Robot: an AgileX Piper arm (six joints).
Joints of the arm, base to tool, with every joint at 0 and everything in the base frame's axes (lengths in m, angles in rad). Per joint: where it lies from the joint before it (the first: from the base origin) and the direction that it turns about. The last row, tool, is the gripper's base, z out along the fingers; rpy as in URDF.
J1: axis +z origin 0 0 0.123
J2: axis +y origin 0 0 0
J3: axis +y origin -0.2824 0 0.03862
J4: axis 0.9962 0 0.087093 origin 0.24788 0 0.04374
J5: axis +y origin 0 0 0
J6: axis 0.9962 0 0.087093 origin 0.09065 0 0.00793
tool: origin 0 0 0 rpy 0 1.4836 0
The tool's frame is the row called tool.
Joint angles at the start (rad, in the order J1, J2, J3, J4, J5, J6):
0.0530, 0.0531, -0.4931, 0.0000, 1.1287, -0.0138
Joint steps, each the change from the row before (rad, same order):
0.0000, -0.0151, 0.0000, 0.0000, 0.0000, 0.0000
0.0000, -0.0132, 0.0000, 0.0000, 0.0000, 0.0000
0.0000, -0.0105, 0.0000, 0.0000, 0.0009, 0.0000
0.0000, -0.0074, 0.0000, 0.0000, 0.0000, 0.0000
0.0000, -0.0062, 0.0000, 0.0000, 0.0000, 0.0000
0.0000, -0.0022, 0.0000, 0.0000, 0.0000, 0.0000
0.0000, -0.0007, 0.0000, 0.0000, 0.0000, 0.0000
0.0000, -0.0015, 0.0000, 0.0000, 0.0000, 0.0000
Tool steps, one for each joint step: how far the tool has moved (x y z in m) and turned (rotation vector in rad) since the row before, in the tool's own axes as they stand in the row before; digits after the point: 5 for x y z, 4 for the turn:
0.00126, 0.00002, -0.00183, 0.0002, -0.0151, 0.0000
0.00110, 0.00002, -0.00160, 0.0002, -0.0132, 0.0000
0.00096, 0.00001, -0.00127, 0.0001, -0.0096, 0.0000
0.00062, 0.00001, -0.00090, 0.0001, -0.0074, 0.0000
0.00052, 0.00001, -0.00075, 0.0001, -0.0062, 0.0000
0.00018, 0.00000, -0.00027, 0.0000, -0.0022, 0.0000
0.00006, 0.00000, -0.00009, 0.0000, -0.0007, 0.0000
0.00012, 0.00000, -0.00018, 0.0000, -0.0015, 0.0000

